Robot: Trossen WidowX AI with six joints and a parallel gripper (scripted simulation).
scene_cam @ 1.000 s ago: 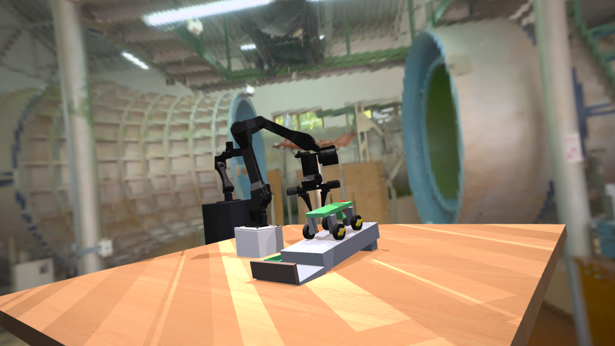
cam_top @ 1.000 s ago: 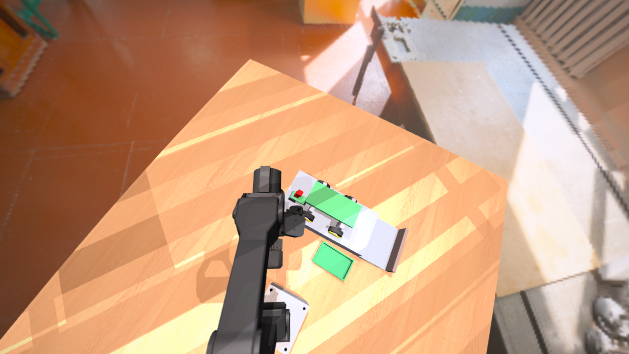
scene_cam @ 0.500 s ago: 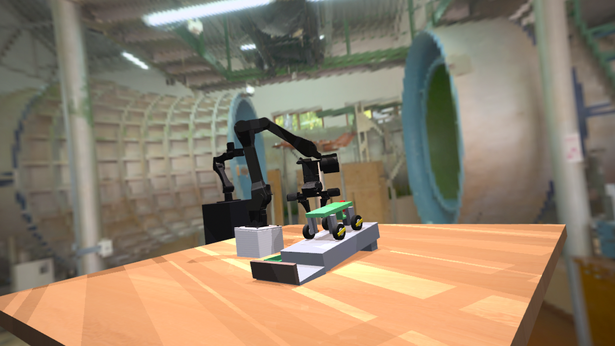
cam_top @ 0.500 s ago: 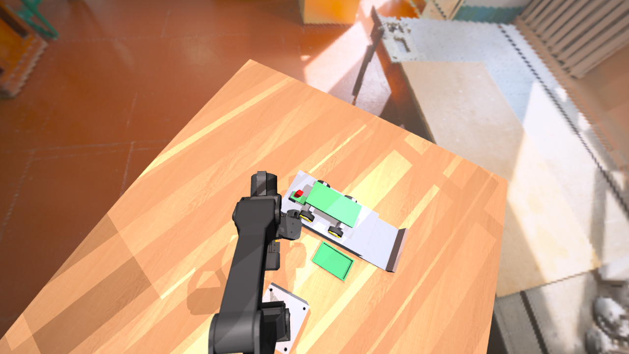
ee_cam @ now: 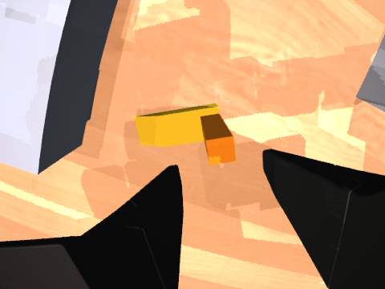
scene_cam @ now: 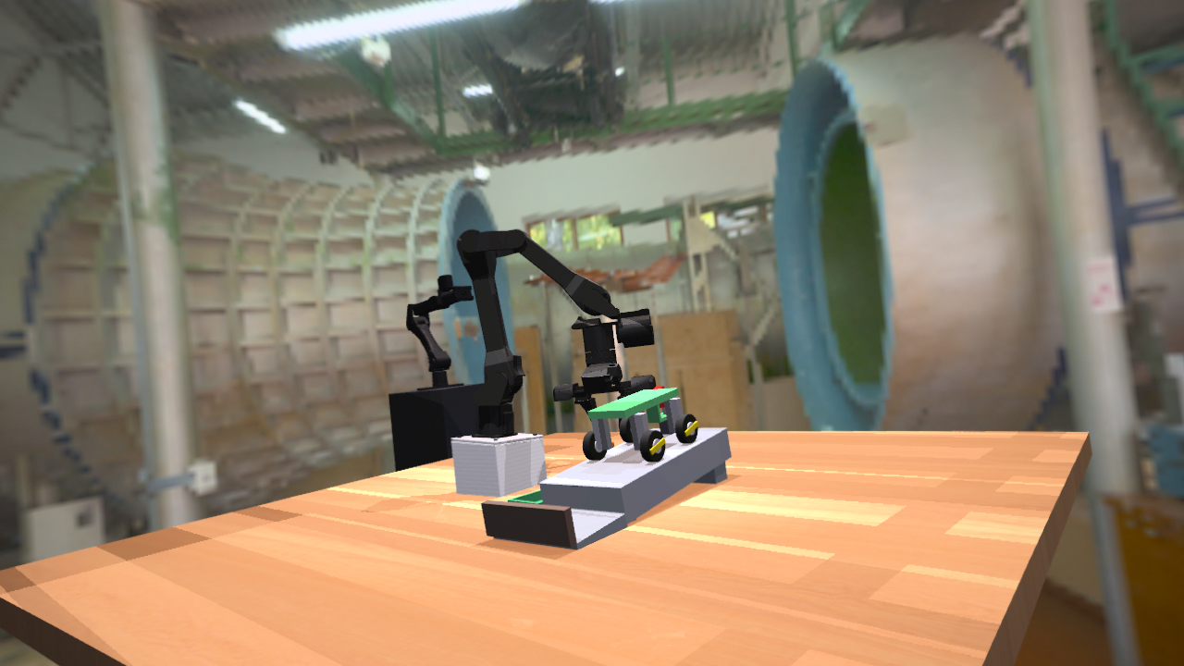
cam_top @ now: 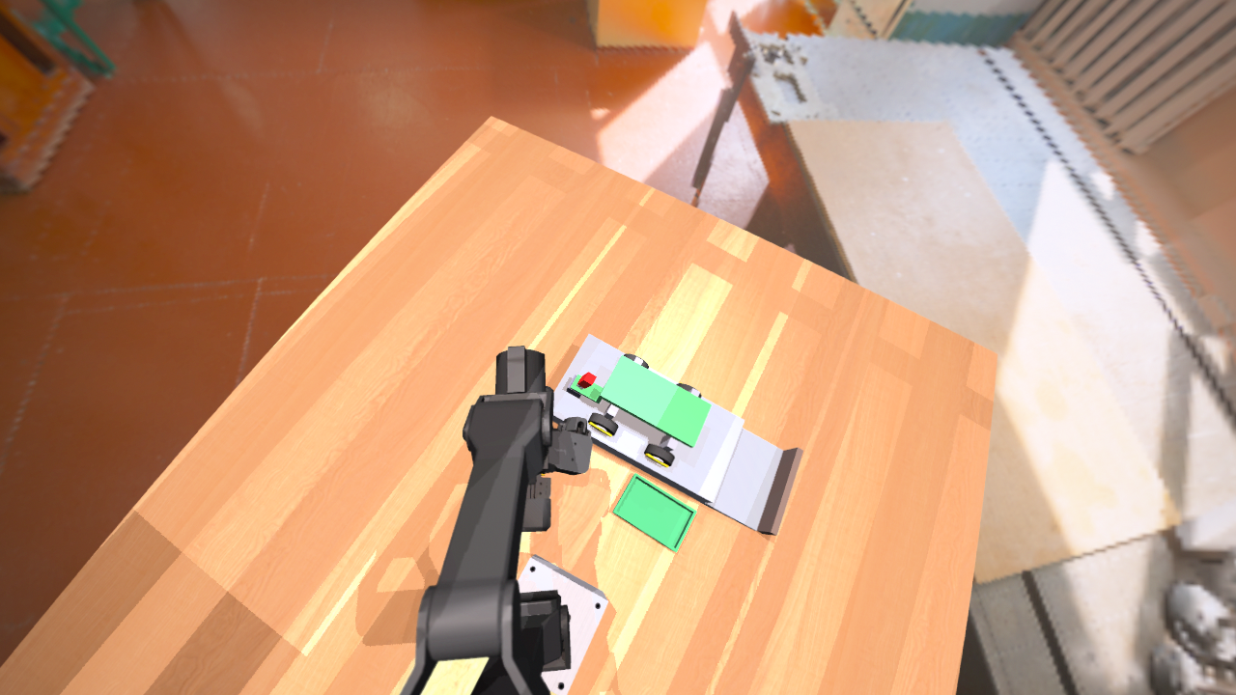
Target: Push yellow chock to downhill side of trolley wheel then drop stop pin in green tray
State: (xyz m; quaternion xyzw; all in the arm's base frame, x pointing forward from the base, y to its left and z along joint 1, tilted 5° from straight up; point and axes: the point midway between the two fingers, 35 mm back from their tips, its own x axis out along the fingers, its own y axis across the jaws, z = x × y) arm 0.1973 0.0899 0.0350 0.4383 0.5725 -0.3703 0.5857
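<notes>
My gripper tip is now 2 cm short of the yellow chock, 1 cm to the right of it and 6 cm above it. The rest, counted from my gripper tip: stop pin 13 cm ahead, 3 cm to the right, 5 cm above; then trolley 14 cm ahead, 13 cm to the right, 3 cm above; then grey ramp 14 cm ahead, 14 cm to the right, 4 cm below.
</notes>
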